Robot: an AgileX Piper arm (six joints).
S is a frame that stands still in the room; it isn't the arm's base.
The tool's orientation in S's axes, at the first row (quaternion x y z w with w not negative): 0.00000, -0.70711, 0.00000, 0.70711
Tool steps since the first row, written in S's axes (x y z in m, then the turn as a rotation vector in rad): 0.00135, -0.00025, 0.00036, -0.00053, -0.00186, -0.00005; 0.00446, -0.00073, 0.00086, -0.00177, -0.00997, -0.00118; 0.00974, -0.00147, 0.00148, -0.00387, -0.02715, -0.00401; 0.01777, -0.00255, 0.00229, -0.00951, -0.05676, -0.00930; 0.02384, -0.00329, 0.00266, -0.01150, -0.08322, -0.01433; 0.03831, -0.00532, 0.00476, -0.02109, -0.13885, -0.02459; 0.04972, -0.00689, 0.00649, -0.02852, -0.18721, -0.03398; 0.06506, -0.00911, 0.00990, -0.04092, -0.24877, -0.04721; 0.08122, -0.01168, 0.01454, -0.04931, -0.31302, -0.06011; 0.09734, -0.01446, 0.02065, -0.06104, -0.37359, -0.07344; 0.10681, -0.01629, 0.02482, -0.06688, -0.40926, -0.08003
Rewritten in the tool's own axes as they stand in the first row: 0.00036, -0.00025, -0.00135, -0.00005, -0.00186, 0.00053; 0.00086, -0.00073, -0.00446, -0.00118, -0.00997, 0.00177; 0.00148, -0.00147, -0.00974, -0.00401, -0.02715, 0.00387; 0.00229, -0.00255, -0.01777, -0.00930, -0.05676, 0.00951; 0.00266, -0.00329, -0.02384, -0.01433, -0.08322, 0.01150; 0.00476, -0.00532, -0.03831, -0.02459, -0.13885, 0.02109; 0.00649, -0.00689, -0.04972, -0.03398, -0.18721, 0.02852; 0.00990, -0.00911, -0.06506, -0.04721, -0.24877, 0.04092; 0.01454, -0.01168, -0.08122, -0.06011, -0.31302, 0.04931; 0.02065, -0.01446, -0.09734, -0.07344, -0.37359, 0.06104; 0.02482, -0.01629, -0.10681, -0.08003, -0.40926, 0.06688
